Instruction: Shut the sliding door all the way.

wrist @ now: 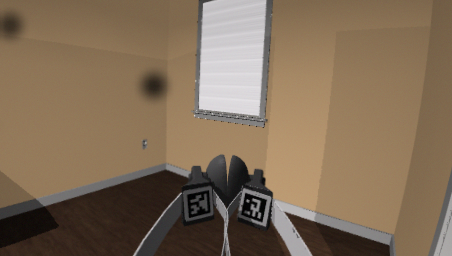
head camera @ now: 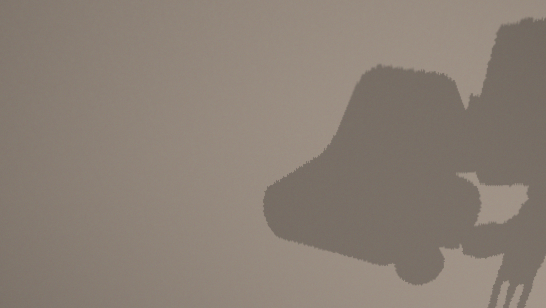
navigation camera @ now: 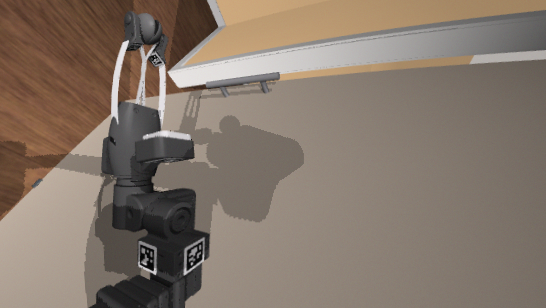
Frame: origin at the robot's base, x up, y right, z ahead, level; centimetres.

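Seen in the pictures: gripper, fingertip midpoint: [wrist: 226, 172] [navigation camera: 149, 17].
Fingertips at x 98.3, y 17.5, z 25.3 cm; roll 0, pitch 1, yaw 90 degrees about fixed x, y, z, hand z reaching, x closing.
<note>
Offsets run from my fingertips to a thing's top centre. "spot": to the spot under its first point. Level surfaces: height alone.
The sliding door is a grey-brown panel @[spot: dx +32.7, dy +22.8, dz -24.3 cm] [head camera: 125, 150] [navigation camera: 380, 175]. Its edge lies close to the white door frame [navigation camera: 350, 52] in the navigation view, with a narrow strip of tan room showing between them. The grey bar handle @[spot: dx -6.8, dy +37.6, dz +7.5 cm] [navigation camera: 242, 80] is on the door near that edge. My gripper [navigation camera: 147, 31] [wrist: 226, 172] is shut with its fingertips together and nothing between them. In the navigation view it lies left of the handle, apart from it, and reaches past the door's edge over the wooden floor. The handle does not show in the head or wrist view.
The wrist view faces a room with tan walls [wrist: 90, 100], a window [wrist: 232, 60], a white baseboard [wrist: 350, 225] and dark wooden floor @[dx -98.3 cm] [wrist: 100, 220]. The arm's shadow [head camera: 400, 175] [navigation camera: 250, 165] falls on the door. A white edge [wrist: 445, 235] shows at the lower right of the wrist view.
</note>
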